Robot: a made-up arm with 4 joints.
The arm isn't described. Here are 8 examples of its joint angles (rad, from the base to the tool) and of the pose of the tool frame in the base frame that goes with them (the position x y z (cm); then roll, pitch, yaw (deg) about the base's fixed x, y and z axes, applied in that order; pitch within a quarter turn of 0, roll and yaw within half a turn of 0).
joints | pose
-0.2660 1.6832 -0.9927 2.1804 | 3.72 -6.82 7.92 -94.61 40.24 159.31
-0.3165 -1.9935 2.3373 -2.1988 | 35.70 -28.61 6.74 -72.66 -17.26 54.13
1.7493 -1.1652 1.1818 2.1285 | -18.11 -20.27 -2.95 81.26 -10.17 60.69
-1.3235 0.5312 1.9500 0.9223 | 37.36 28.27 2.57 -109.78 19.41 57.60
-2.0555 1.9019 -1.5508 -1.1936 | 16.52 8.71 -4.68 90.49 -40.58 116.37
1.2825 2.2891 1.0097 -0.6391 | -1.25 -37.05 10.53 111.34 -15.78 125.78
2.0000 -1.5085 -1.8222 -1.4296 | -48.29 -46.43 7.84 -90.91 11.55 50.85
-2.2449 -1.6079 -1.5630 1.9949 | -23.71 60.02 -0.71 90.02 -22.17 129.06
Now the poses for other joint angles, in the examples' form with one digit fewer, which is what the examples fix.
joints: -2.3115 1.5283 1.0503 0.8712
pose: -15.1 35.8 9.3 -88.5 -38.0 161.3
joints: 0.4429 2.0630 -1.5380 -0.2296
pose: -4.7 -18.2 -7.3 -93.4 -74.9 156.3
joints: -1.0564 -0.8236 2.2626 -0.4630
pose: 43.8 7.6 3.3 -118.6 25.0 78.9
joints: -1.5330 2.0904 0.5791 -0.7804
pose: 6.1 31.4 6.7 117.3 -25.2 -51.6
